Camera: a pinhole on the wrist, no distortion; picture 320 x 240 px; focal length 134.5 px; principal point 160.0 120.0 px. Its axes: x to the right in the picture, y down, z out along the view. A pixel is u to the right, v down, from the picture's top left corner.
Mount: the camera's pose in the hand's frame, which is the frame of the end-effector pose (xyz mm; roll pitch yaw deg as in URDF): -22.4 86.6 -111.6 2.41 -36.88 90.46
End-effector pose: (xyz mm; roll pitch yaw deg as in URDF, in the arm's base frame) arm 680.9 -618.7 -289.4 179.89 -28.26 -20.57
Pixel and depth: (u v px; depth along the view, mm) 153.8 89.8 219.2
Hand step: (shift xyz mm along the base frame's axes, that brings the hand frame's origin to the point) 73.4 27.0 -31.7
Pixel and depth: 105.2 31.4 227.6
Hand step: 160.5 66.8 57.0
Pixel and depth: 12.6 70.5 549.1
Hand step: 406.9 613.3 133.6
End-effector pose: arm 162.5 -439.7 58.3 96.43 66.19 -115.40
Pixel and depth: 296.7 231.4 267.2
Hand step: -259.2 120.7 255.3
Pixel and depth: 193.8 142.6 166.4
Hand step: -42.6 25.2 44.8
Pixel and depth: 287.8 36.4 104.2
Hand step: -84.6 -83.6 -1.6
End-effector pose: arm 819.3 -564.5 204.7 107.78 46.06 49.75
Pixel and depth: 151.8 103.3 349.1
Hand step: 12.9 -145.2 -150.7
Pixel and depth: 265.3 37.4 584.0
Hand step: 599.8 -255.5 -314.8
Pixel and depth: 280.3 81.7 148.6
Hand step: 132.8 -18.9 32.7
